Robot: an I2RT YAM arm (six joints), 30 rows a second.
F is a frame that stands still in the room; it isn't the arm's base.
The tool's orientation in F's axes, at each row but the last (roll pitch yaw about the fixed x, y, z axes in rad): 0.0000 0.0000 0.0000; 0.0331 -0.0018 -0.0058; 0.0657 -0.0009 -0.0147; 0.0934 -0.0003 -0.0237; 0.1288 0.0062 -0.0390; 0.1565 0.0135 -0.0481; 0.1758 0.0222 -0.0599; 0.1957 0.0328 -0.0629; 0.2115 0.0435 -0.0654; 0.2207 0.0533 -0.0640
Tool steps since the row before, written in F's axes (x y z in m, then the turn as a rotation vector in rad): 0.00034 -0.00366 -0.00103 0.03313 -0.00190 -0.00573; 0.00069 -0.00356 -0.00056 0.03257 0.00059 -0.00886; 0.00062 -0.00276 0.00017 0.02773 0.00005 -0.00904; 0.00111 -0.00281 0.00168 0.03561 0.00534 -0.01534; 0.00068 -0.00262 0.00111 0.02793 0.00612 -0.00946; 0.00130 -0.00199 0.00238 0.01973 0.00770 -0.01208; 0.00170 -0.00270 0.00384 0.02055 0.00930 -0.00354; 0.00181 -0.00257 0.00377 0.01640 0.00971 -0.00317; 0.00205 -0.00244 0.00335 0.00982 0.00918 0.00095; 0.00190 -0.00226 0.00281 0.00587 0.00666 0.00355
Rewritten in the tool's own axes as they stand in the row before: 0.00034 -0.00366 -0.00103 0.03313 -0.00190 -0.00573; 0.00071 -0.00357 -0.00044 0.03255 0.00048 -0.00894; 0.00066 -0.00273 0.00035 0.02772 -0.00014 -0.00908; 0.00118 -0.00261 0.00193 0.03547 0.00472 -0.01586; 0.00077 -0.00243 0.00144 0.02773 0.00595 -0.01014; 0.00136 -0.00153 0.00267 0.01950 0.00669 -0.01302; 0.00177 -0.00187 0.00427 0.02003 0.00981 -0.00489; 0.00184 -0.00166 0.00424 0.01585 0.01000 -0.00469; 0.00206 -0.00153 0.00385 0.00915 0.00987 -0.00074; 0.00189 -0.00144 0.00331 0.00524 0.00769 0.00220
